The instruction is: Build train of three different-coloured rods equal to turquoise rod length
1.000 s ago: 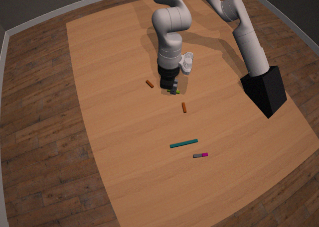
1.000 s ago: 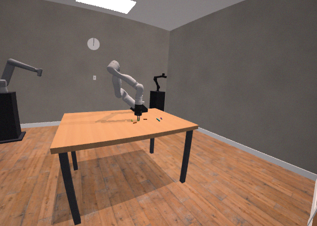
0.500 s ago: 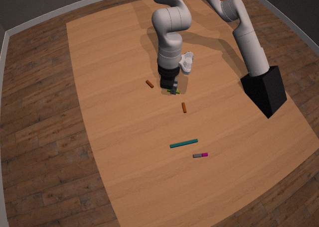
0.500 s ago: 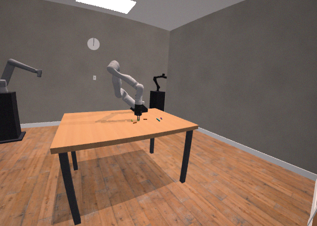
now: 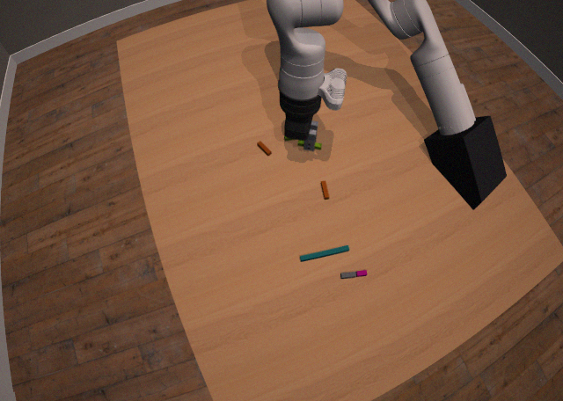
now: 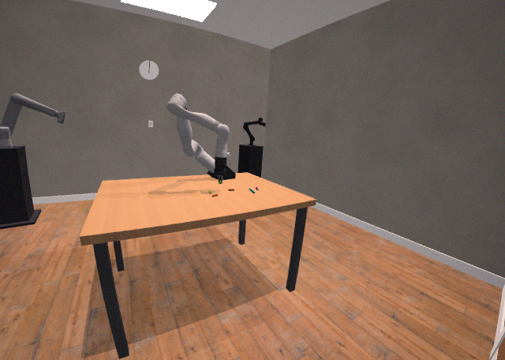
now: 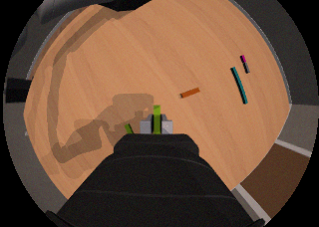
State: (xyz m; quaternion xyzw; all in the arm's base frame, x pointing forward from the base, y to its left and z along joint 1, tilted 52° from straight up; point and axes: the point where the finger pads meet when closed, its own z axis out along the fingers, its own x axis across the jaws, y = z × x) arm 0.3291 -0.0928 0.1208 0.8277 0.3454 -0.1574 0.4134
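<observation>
The grey rod lies 80 mm ahead of my hand, 260 mm to the left of it and 70 mm below it. The rest, counted from my hand: turquoise rod (90 mm ahead, 200 mm to the left, 70 mm below); magenta rod (60 mm ahead, 280 mm to the left, 70 mm below).
</observation>
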